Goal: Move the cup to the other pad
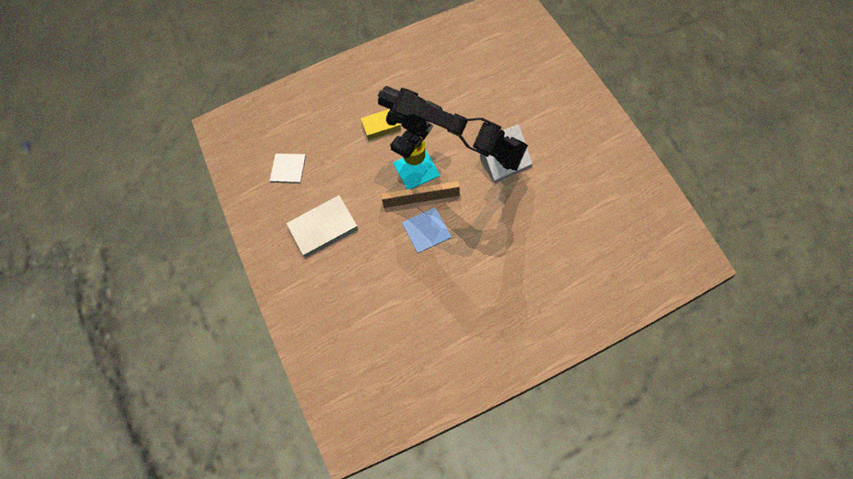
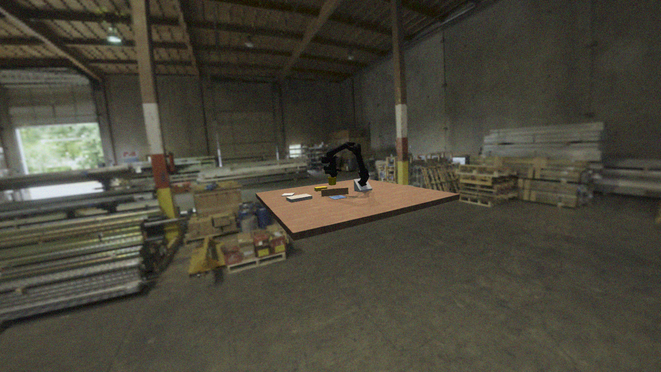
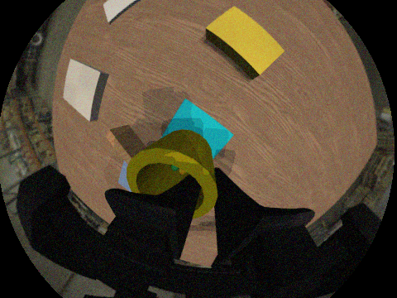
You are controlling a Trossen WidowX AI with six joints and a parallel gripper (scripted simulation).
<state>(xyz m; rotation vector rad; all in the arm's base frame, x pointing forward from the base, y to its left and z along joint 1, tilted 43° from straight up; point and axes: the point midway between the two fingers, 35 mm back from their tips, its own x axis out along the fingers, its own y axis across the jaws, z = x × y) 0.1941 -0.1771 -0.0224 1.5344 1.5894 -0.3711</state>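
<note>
The cyan pad is 30 mm ahead of my gripper tip, 10 mm to the left of it and 110 mm below it. From my gripper tip the other things lie so: cup (20 mm ahead, 10 mm to the left); wooden bar (70 mm ahead, 110 mm to the left, 90 mm below); yellow block (30 mm ahead, 190 mm to the right, 90 mm below).
</note>
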